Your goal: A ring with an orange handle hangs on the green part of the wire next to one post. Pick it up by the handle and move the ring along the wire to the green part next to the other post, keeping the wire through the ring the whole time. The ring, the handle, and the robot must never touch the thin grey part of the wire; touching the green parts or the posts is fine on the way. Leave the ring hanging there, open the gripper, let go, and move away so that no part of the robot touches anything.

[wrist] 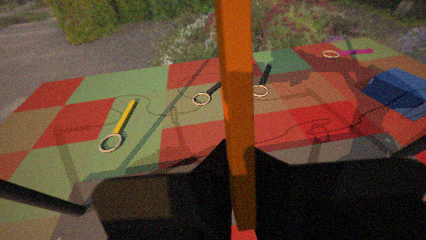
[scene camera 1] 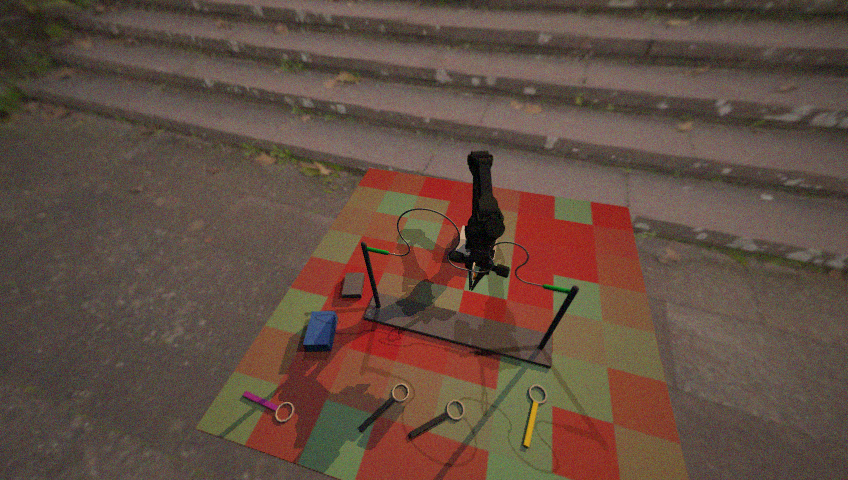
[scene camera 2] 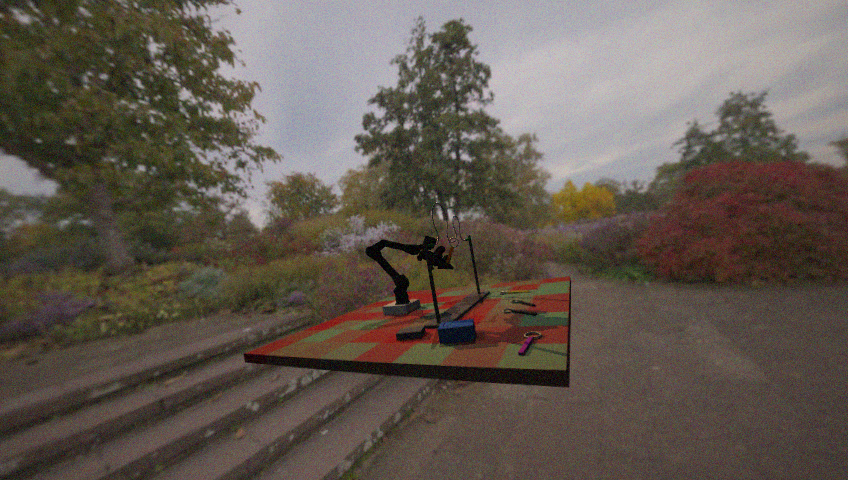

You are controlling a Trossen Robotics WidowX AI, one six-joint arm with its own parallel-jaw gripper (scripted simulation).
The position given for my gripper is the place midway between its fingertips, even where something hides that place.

Observation:
In view: my gripper (scene camera 1: 470,290) and a blue box (scene camera 1: 320,334).
The blue box also shows in scene camera 2 (scene camera 2: 465,330). My gripper is seen too in the wrist view (wrist: 231,144).

